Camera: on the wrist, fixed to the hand. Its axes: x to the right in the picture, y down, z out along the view.
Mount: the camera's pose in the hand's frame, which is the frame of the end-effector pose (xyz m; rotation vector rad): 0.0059 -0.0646 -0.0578 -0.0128 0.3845 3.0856
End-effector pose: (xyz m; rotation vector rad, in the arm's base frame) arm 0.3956 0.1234 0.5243 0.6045 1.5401 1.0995
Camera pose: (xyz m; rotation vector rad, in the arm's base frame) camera 0.3506 0.0812 0.4631 -1.4057 0.4223 -1.3922
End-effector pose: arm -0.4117 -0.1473 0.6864 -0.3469 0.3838 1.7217
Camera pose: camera -0.3482 -0.1565 0.6279 -0.1486 -0.4938 -1.3342
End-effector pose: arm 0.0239 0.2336 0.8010 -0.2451 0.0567 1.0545
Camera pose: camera 0.0869 0.1952 0.7551 0.0989 -0.5349 -2.0512
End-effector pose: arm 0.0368 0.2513 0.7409 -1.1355 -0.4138 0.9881
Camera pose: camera 0.1102 0.2186 0.7740 0.6328 -1.4881 -1.6323
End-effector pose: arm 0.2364 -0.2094 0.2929 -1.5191 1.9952 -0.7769
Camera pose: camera 0.2384 -0.2209 0.3790 2.1147 1.6809 0.5118
